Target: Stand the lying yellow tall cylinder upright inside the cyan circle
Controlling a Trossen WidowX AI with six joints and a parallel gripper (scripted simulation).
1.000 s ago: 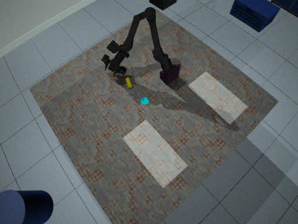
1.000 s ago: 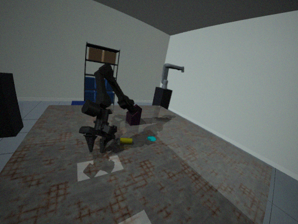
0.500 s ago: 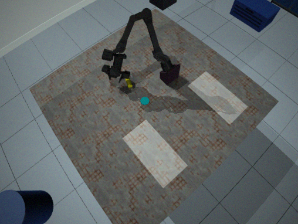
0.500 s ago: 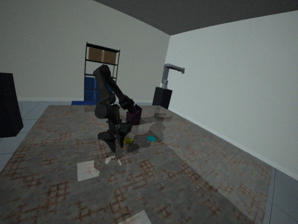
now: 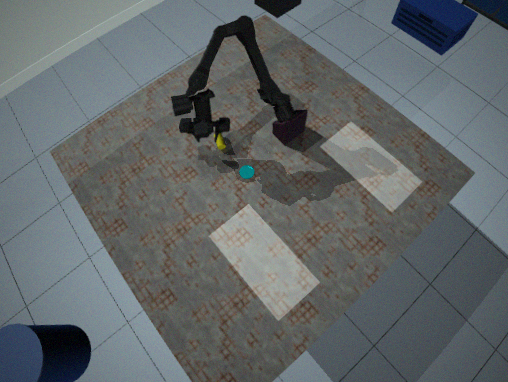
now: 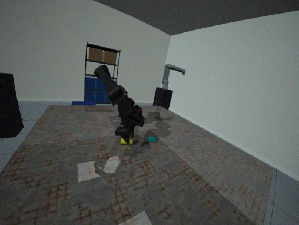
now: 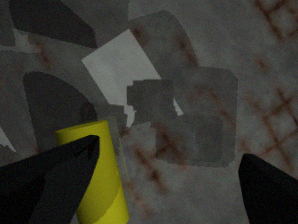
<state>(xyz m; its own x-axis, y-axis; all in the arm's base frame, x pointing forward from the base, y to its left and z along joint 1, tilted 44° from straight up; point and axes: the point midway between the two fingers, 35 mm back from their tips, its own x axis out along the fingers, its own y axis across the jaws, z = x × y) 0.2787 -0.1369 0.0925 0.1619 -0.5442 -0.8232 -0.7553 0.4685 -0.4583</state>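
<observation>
My gripper tip is 50 mm past the yellow tall cylinder and 40 mm above it. Round my gripper tip: cyan circle 180 mm to the left, 60 mm below, 40 mm behind.
</observation>
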